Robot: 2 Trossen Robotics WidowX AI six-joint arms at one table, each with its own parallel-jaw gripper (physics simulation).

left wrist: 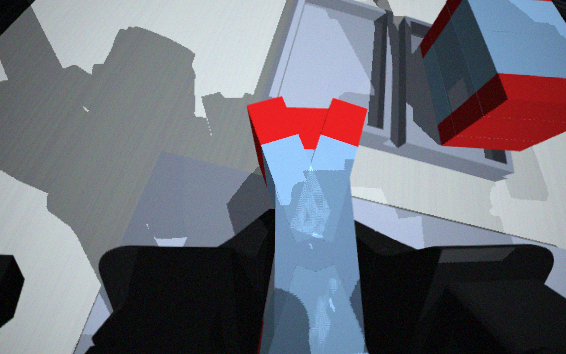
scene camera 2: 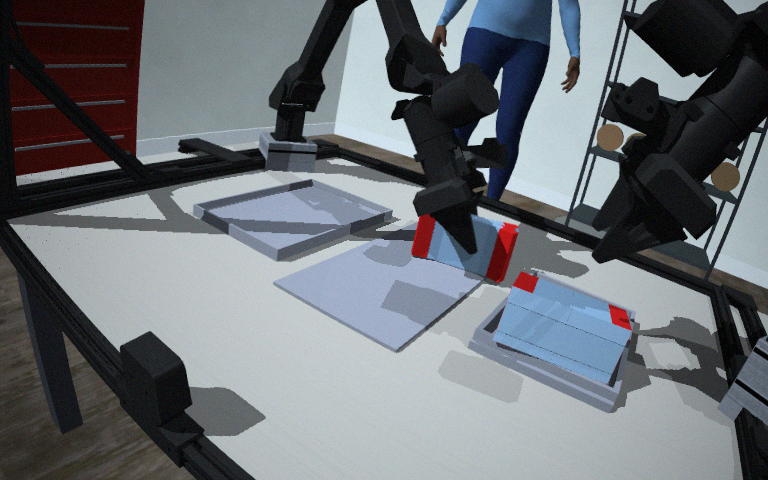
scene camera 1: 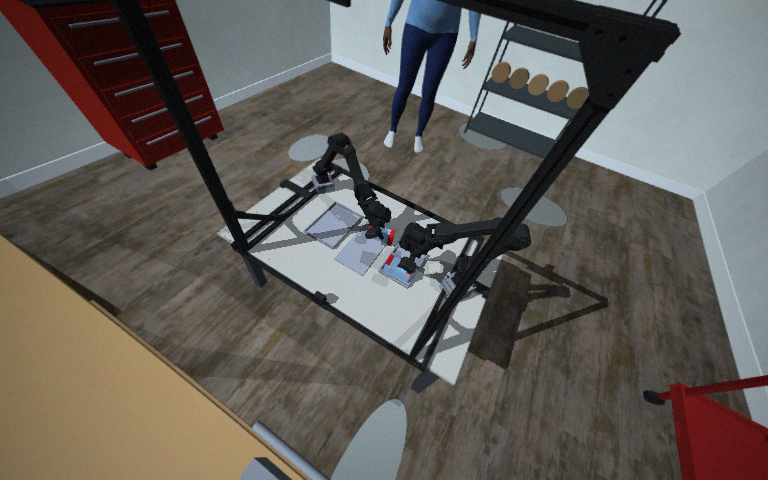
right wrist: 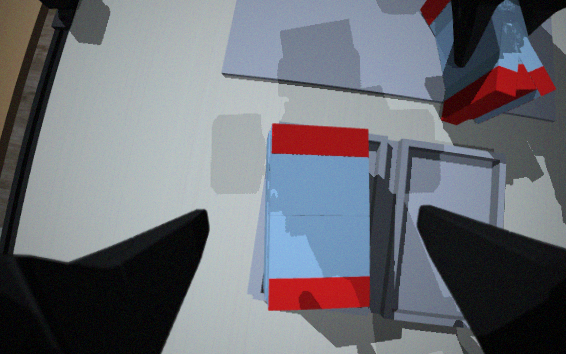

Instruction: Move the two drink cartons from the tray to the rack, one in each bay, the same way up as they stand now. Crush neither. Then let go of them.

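Frame: origin at the left arm's base, x ahead, y left, z up, level; metres.
Where they show: left gripper, fingertip midpoint: [left wrist: 300, 216] [scene camera 2: 475, 250] [scene camera 1: 384, 236] [right wrist: 474, 65]; right gripper, fingertip midpoint: [scene camera 2: 594, 242] [scene camera 1: 401, 258] [right wrist: 312, 218]; left arm's base at its link origin: [scene camera 2: 287, 138] [scene camera 1: 322, 179].
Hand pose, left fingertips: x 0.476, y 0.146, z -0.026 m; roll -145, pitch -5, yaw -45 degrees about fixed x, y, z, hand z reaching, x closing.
Observation:
Things, the pixels of their top centre, and the offset from my left fingertips.
- blue carton at its top centre: [left wrist: 323, 254] [right wrist: 508, 15] [scene camera 2: 471, 215] [scene camera 1: 381, 229] 0.014 m back, 0.011 m right, 0.045 m up
- second carton at its top centre: [right wrist: 314, 215] [scene camera 2: 574, 295] [left wrist: 544, 26] [scene camera 1: 399, 264] 0.198 m ahead, 0.030 m right, 0.049 m up
- rack at its top centre: [right wrist: 387, 225] [left wrist: 399, 66] [scene camera 2: 568, 319] [scene camera 1: 404, 261] 0.163 m ahead, 0.026 m left, 0.009 m down
- tray at its top centre: [scene camera 2: 297, 206] [scene camera 1: 334, 222] 0.184 m back, 0.192 m right, 0.013 m down
My left gripper [scene camera 1: 378, 230] [scene camera 2: 471, 244] [left wrist: 300, 216] [right wrist: 474, 65] is shut on a blue carton [scene camera 1: 390, 235] [scene camera 2: 488, 240] [left wrist: 310, 200] [right wrist: 517, 82] with red ends. It holds the carton above the back of the flat pad, beside the rack. A second carton [scene camera 1: 396, 272] [scene camera 2: 566, 328] [left wrist: 530, 45] [right wrist: 320, 215] sits in the left bay of the rack [scene camera 2: 543, 370] [left wrist: 450, 162] [right wrist: 497, 190], as the right wrist view shows it. The other bay is empty. My right gripper [scene camera 2: 645, 247] [right wrist: 312, 218] is open above this carton, fingertips apart on either side. The tray [scene camera 1: 334, 223] [scene camera 2: 249, 242] is empty.
A thin flat pad [scene camera 1: 359, 254] [scene camera 2: 362, 294] [right wrist: 250, 40] lies between tray and rack. The two arms come close together over the rack. A black frame [scene camera 1: 368, 331] runs round the table, with a dark block [scene camera 2: 155, 376] on its front bar. A person [scene camera 1: 427, 56] stands behind.

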